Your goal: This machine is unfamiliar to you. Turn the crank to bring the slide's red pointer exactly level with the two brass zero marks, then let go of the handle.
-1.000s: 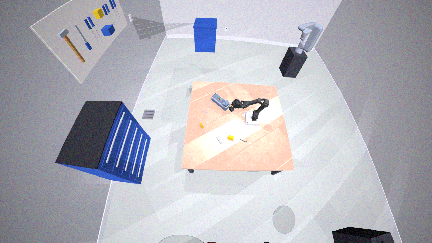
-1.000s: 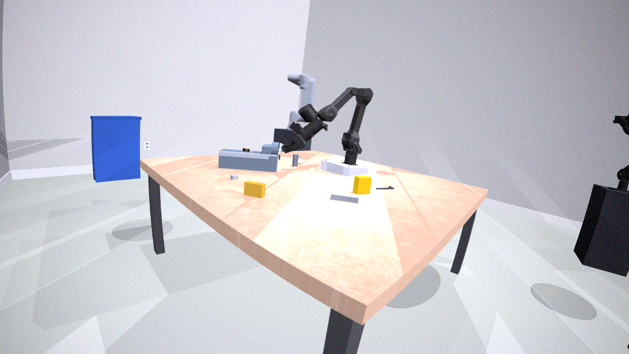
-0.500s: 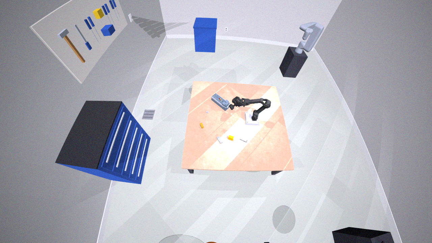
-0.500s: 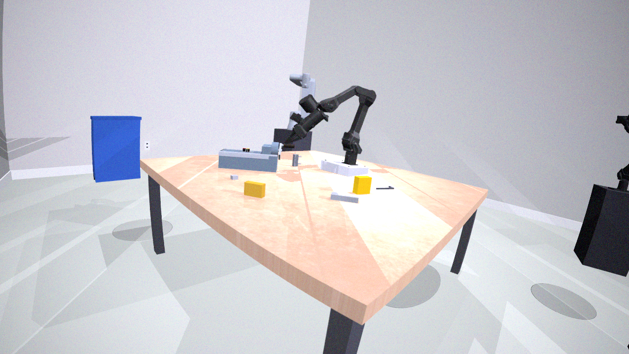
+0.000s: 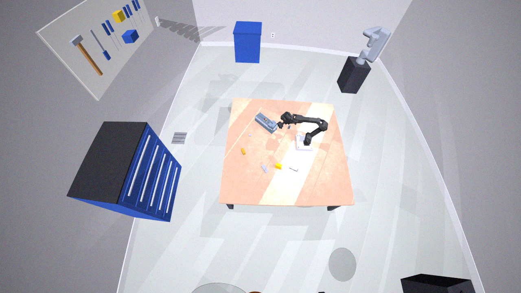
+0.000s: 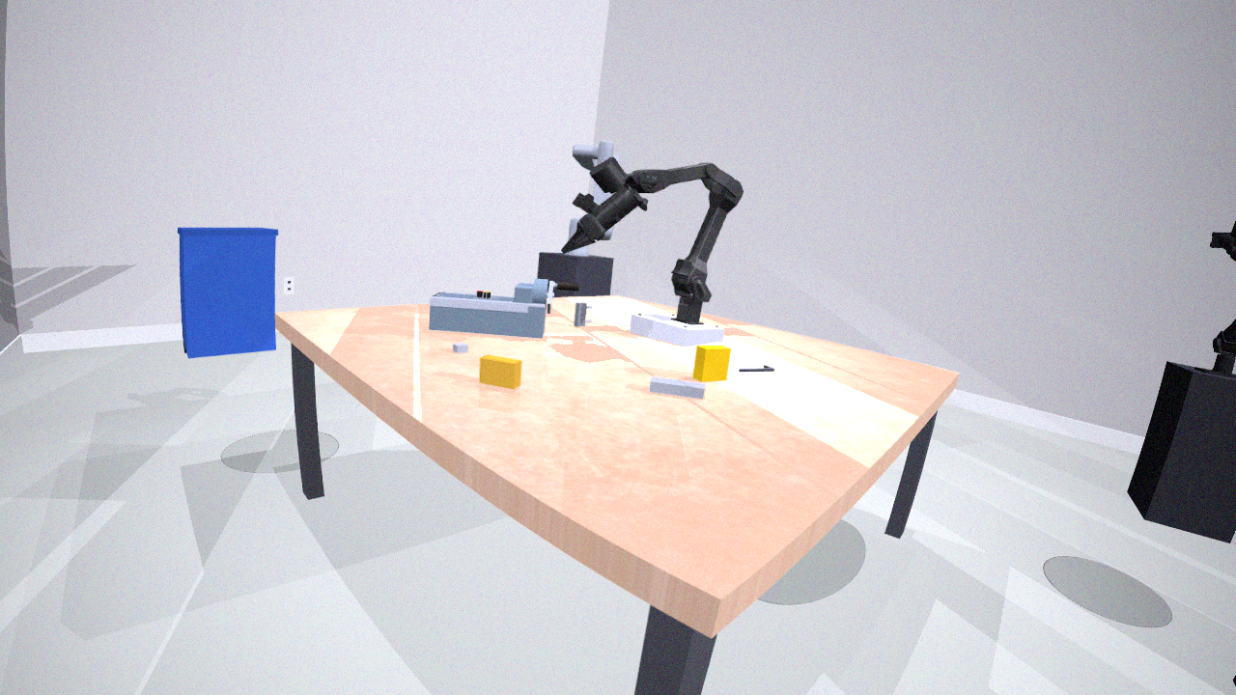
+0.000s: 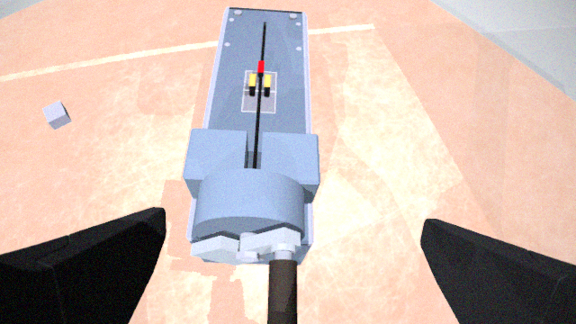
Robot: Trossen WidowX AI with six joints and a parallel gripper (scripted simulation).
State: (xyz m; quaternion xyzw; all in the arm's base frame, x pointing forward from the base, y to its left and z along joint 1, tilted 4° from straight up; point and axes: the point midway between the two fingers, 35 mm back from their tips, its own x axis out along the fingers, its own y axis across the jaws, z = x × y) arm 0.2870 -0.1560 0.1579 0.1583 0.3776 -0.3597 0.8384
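Right now the crank is 1 cm to the left of my gripper tip and 9 cm below it. Also, from my gripper tip: red pointer (14 cm ahead, 12 cm to the right, 11 cm below); then grey cube (30 cm ahead, 5 cm to the left, 18 cm below); then dark brown handle (1 cm behind, 1 cm to the left, 8 cm below).
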